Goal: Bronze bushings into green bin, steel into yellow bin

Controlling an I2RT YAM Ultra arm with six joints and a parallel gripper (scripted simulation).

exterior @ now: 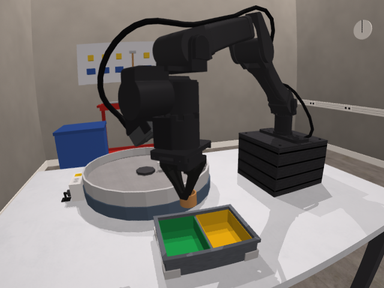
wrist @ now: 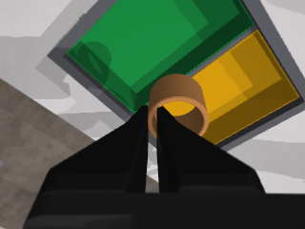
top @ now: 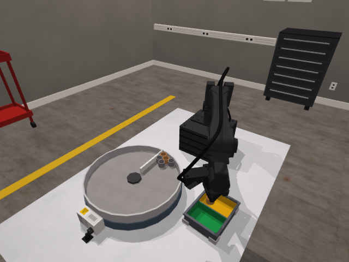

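Right now the green bin is 1 cm ahead of my hand, 1 cm to the right of it and 12 cm below it. The rest, counted from my hand: dark grey tray (4 cm behind, 1 cm to the right, 12 cm below); then turntable (3 cm ahead, 36 cm to the right, 9 cm below); then yellow bin (8 cm behind, 12 cm below).
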